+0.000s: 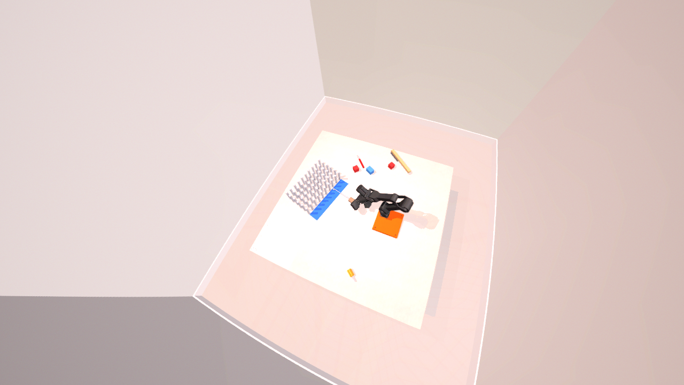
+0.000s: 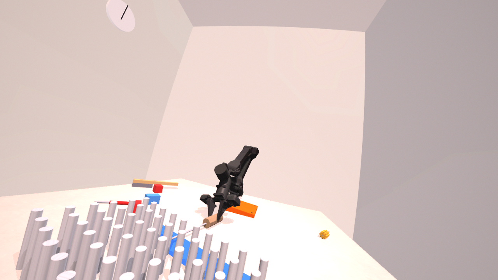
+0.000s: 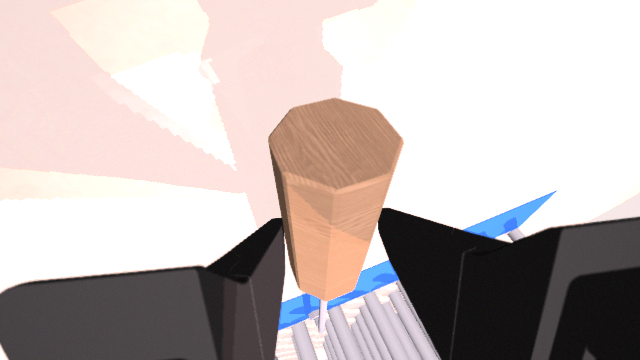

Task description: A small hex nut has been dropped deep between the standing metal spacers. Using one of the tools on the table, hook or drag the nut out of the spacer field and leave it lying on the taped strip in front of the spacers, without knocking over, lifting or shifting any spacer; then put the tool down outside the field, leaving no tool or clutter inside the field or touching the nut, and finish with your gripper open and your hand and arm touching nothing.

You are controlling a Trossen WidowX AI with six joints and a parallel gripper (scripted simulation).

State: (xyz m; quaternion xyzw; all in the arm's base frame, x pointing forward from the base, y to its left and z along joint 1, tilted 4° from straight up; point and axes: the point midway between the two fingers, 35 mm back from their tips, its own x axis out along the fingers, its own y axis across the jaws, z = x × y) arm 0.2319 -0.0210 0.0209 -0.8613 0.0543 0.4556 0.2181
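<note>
The hook tool is 100 mm ahead of my gripper tip, 30 mm to the right of it and 10 mm below it. The rest, counted from my gripper tip: blue block: 30 mm behind, 330 mm to the right; blue taped strip: 200 mm ahead, 30 mm to the left, 20 mm below; red-handled tool: 90 mm ahead, 420 mm to the right, 20 mm below.
</note>
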